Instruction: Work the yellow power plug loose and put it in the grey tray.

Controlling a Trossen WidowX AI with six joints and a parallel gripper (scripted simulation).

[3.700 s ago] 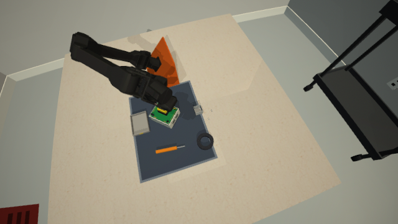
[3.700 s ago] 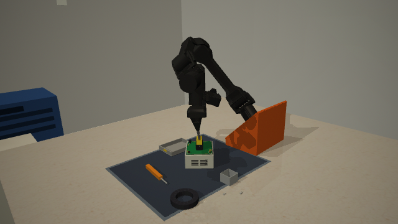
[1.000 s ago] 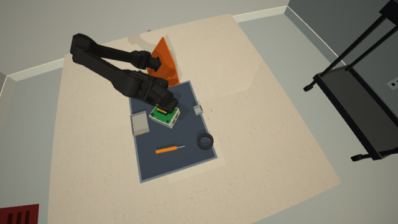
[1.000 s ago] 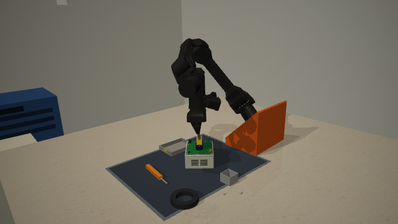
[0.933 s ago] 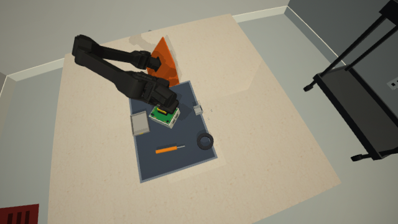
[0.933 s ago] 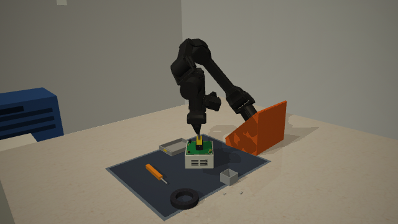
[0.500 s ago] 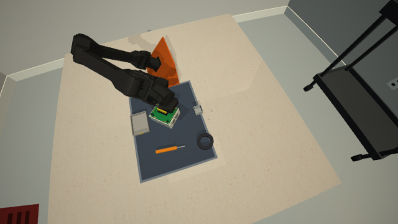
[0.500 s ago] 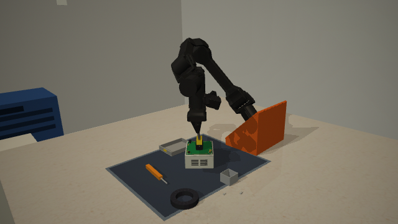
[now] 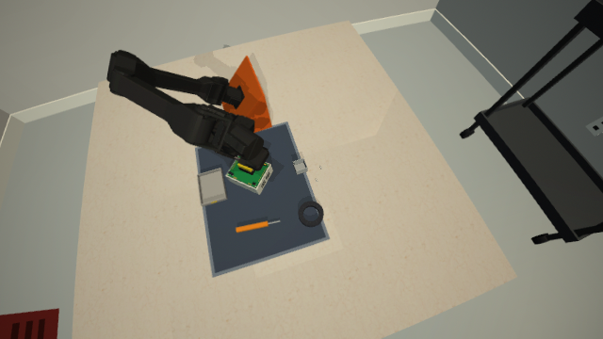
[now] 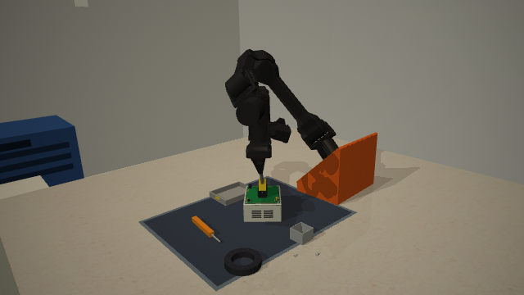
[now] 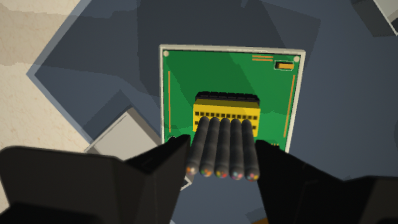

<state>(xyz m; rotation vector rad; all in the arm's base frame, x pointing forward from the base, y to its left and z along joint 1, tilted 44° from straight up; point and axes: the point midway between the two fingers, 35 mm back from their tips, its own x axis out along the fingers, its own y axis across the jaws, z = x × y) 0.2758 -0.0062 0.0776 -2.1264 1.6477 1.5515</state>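
Now: the yellow power plug 30 mm below my gripper tip. Round my gripper tip: dark mat 50 mm ahead, 120 mm below.
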